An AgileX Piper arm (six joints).
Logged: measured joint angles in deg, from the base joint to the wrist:
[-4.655, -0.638, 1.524, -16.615, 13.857, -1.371]
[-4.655, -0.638, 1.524, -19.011, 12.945, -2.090]
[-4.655, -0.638, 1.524, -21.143, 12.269, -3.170]
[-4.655, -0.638, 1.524, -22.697, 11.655, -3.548]
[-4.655, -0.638, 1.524, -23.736, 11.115, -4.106]
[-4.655, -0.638, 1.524, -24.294, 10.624, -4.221]
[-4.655, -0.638, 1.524, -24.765, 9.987, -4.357]
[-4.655, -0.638, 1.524, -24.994, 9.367, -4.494]
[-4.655, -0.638, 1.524, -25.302, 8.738, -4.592]
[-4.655, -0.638, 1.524, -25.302, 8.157, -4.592]
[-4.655, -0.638, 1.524, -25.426, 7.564, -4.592]
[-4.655, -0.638, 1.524, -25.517, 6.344, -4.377]
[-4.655, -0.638, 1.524, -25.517, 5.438, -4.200]
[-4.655, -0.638, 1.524, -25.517, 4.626, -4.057]
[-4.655, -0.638, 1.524, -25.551, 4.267, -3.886]
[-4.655, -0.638, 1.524, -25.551, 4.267, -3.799]
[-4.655, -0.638, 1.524, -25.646, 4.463, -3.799]
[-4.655, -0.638, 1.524, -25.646, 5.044, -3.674]
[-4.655, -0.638, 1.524, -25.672, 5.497, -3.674]
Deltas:
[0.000, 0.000, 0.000, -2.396, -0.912, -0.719]
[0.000, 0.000, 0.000, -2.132, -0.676, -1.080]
[0.000, 0.000, 0.000, -1.554, -0.614, -0.378]
[0.000, 0.000, 0.000, -1.039, -0.540, -0.558]
[0.000, 0.000, 0.000, -0.558, -0.491, -0.115]
[0.000, 0.000, 0.000, -0.471, -0.637, -0.136]
[0.000, 0.000, 0.000, -0.229, -0.620, -0.137]
[0.000, 0.000, 0.000, -0.308, -0.629, -0.098]
[0.000, 0.000, 0.000, 0.000, -0.581, 0.000]
[0.000, 0.000, 0.000, -0.124, -0.593, 0.000]
[0.000, 0.000, 0.000, -0.091, -1.220, 0.215]
[0.000, 0.000, 0.000, 0.000, -0.906, 0.177]
[0.000, 0.000, 0.000, 0.000, -0.812, 0.143]
[0.000, 0.000, 0.000, -0.034, -0.359, 0.171]
[0.000, 0.000, 0.000, 0.000, 0.000, 0.087]
[0.000, 0.000, 0.000, -0.095, 0.196, 0.000]
[0.000, 0.000, 0.000, 0.000, 0.581, 0.125]
[0.000, 0.000, 0.000, -0.026, 0.453, 0.000]

